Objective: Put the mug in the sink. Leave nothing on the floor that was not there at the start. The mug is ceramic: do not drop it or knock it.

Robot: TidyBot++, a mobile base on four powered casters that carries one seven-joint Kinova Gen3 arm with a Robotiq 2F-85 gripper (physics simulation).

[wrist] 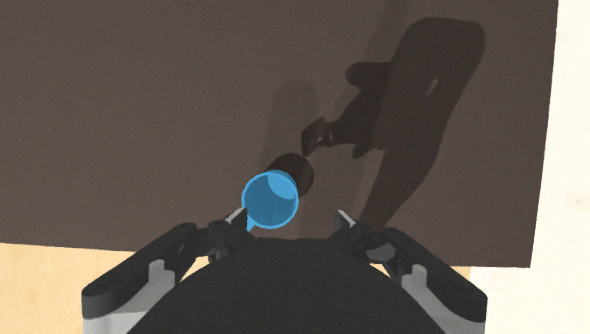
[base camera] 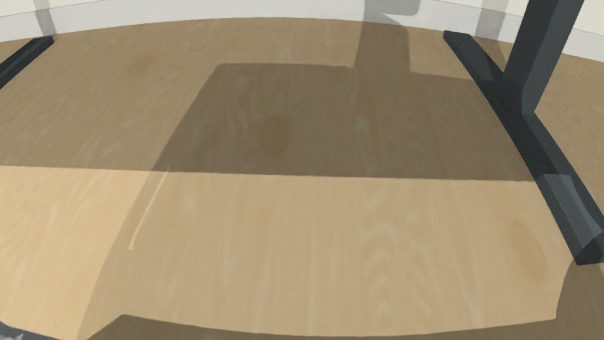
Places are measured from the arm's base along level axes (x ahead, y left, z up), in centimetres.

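Pixels of known places: gripper, fingertip midpoint: (wrist: pixel 290 218).
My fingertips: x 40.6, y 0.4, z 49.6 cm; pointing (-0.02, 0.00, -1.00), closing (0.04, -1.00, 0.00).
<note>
For each thing: its top centre in the pictures, then the offset to it from my fingertips. "pt": a spot on its surface instead. Level surfaces: height alone.
- blue mug, top centre: (wrist: pixel 263 208) dx -2.2, dy +4.3, dz -9.2 cm
- dark brown table top, surface height: dz -17.2 cm
- foot, surface spot: (base camera: pixel 25 59) pt dx +41.7, dy +79.0, dz -87.4 cm
A blue mug (wrist: pixel 270 200) stands upright on the dark brown table top (wrist: pixel 125 125), seen from above in the wrist view, with its open rim facing the camera. Its handle points down and left in that view and is partly hidden by the left finger. My gripper (wrist: pixel 290 218) is open with nothing between its fingers. It is above the table, and the mug appears just ahead of the fingertips, nearer the left one. The sink does not show in either view.
The table's near edge and right edge show in the wrist view. In the base camera view, a dark table leg with its foot (base camera: pixel 515 120) stands at the right, and another foot (base camera: pixel 25 59) lies at the far left. A pale wall base (base camera: pixel 200 11) runs behind.
</note>
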